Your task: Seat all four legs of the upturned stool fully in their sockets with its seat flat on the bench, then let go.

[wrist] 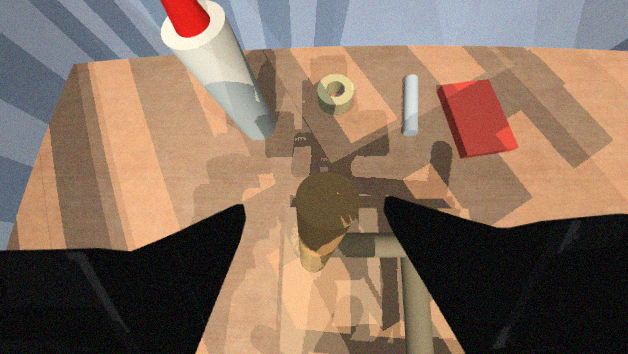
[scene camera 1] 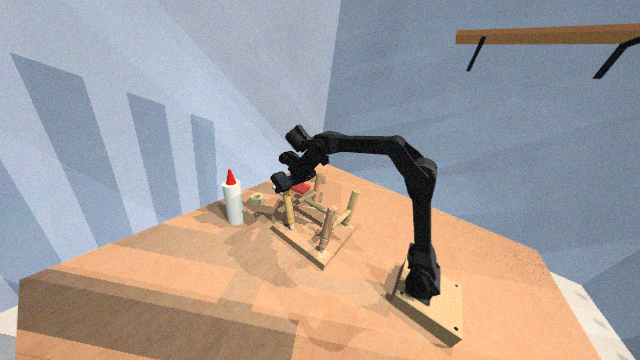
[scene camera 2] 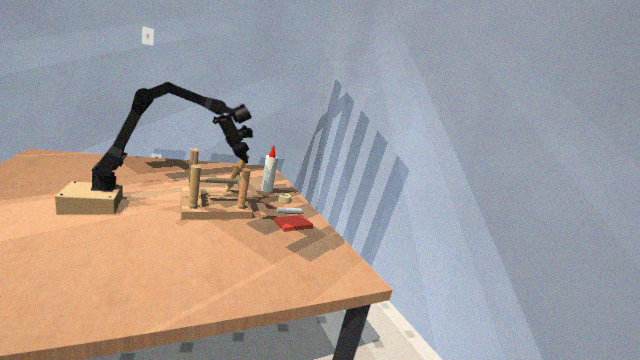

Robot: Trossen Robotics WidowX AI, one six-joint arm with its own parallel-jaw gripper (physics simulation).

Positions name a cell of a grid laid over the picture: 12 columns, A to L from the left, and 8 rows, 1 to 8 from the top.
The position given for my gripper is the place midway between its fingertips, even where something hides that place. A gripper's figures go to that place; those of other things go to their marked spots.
Labels:
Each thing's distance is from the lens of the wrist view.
my gripper (wrist: G5): 11 cm
wooden stool leg (wrist: G5): 9 cm
red flat block (wrist: J3): 42 cm
white glue bottle with red cap (wrist: D2): 21 cm
white cylinder (wrist: H3): 36 cm
The marked spots on the wooden stool leg and the white cylinder are 28 cm apart.

